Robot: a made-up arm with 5 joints.
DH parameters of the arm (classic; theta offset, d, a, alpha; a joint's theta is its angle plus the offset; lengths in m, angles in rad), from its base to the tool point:
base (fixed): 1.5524 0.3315 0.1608 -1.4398
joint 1: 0 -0.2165 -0.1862 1.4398
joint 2: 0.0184 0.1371 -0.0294 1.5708
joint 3: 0 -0.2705 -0.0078 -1.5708
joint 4: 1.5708 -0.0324 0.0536 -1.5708
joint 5: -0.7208 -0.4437 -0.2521 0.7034
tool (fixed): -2.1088 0.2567 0 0
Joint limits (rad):
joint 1: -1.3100..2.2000
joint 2: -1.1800..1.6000
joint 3: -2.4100..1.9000
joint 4: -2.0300..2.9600
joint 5: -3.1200..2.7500
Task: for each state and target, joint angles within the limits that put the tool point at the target. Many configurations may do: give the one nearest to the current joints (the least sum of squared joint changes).
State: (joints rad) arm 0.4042 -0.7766 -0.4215 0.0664 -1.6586
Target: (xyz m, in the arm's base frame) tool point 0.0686 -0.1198 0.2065
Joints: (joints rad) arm 0.7617 -0.6166 -0.6219 -0.3480 -1.2032
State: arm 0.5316 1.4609 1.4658 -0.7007 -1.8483
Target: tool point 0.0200 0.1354 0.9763
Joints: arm 0.7484 1.5518 1.6934 -0.7031 -1.9693
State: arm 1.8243 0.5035 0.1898 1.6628 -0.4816
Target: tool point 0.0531 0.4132 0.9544
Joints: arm 2.2000 1.1149 -0.0883 1.7240 -0.7005
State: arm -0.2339 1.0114 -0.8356 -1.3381 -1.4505
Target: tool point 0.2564 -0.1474 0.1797
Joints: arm 0.3200 0.9945 -0.4154 -1.4178 -1.5264
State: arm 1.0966 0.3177 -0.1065 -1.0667 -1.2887
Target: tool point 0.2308 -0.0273 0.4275
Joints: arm 1.3837 0.2867 0.0734 -1.0293 -0.9298
